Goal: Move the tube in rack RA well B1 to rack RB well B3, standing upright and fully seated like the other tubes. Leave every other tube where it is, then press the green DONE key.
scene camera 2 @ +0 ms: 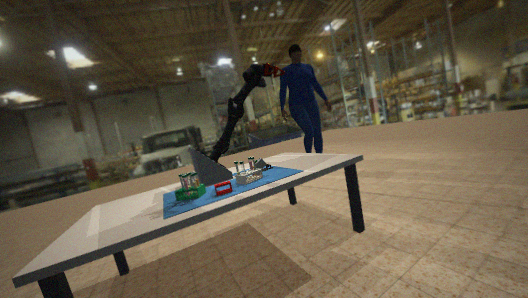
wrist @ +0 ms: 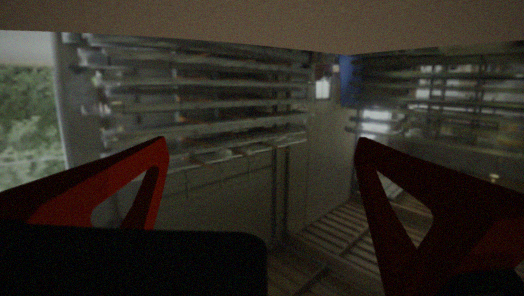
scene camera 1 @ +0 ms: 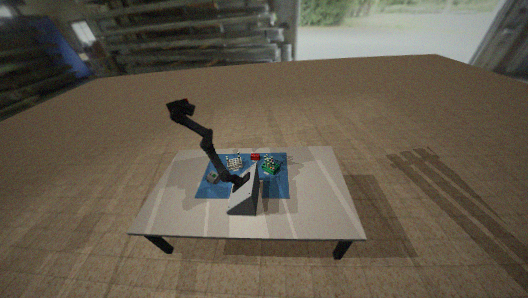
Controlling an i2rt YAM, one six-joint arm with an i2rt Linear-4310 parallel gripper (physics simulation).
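Places are measured from the arm's base along level axes (x ahead, y left, z up), in metres.
Where they show: gripper, fingertip midpoint: [scene camera 2: 281, 71] [wrist: 261, 147]; arm's base, link origin: [scene camera 2: 212, 160] [scene camera 1: 241, 182].
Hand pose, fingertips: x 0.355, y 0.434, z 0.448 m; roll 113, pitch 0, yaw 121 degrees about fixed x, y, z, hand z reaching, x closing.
Observation:
Things, the pixels of their centre, and the offset from my fingertips. Level surfaces: height alone.
- grey box, body centre: [scene camera 2: 259, 164] [scene camera 1: 212, 176] 0.213 m back, 0.159 m right, 0.538 m down
- green key, body centre: [scene camera 1: 214, 175] 0.221 m back, 0.180 m right, 0.516 m down
- small red rack-like block, body centre: [scene camera 2: 223, 188] [scene camera 1: 255, 156] 0.025 m ahead, 0.496 m right, 0.555 m down
- blue mat, surface height: 0.580 m down
My gripper [scene camera 2: 283, 72] [wrist: 261, 147] is open and empty, high above the table and far from the racks. A green rack [scene camera 1: 270, 171] [scene camera 2: 187, 196] holds several upright tubes [scene camera 2: 189, 180] with dark green caps. A white rack [scene camera 1: 234, 165] [scene camera 2: 248, 179] holds a few upright tubes [scene camera 2: 251, 163], some apart from the others. The rack labels and well marks are too small to read, so I cannot tell RA from RB or pick out B1 and B3. A grey box [scene camera 1: 210, 178] with a green key [scene camera 1: 214, 175] sits on the mat's left side in scene camera 1. No rack shows in the wrist view.
A small red rack-like block [scene camera 1: 255, 157] [scene camera 2: 223, 184] stands between the two racks on the blue mat [scene camera 1: 280, 189] [scene camera 2: 280, 173]. My arm's grey wedge base [scene camera 1: 243, 198] [scene camera 2: 212, 170] stands beside the mat. A person in blue [scene camera 2: 301, 90] is beyond the table.

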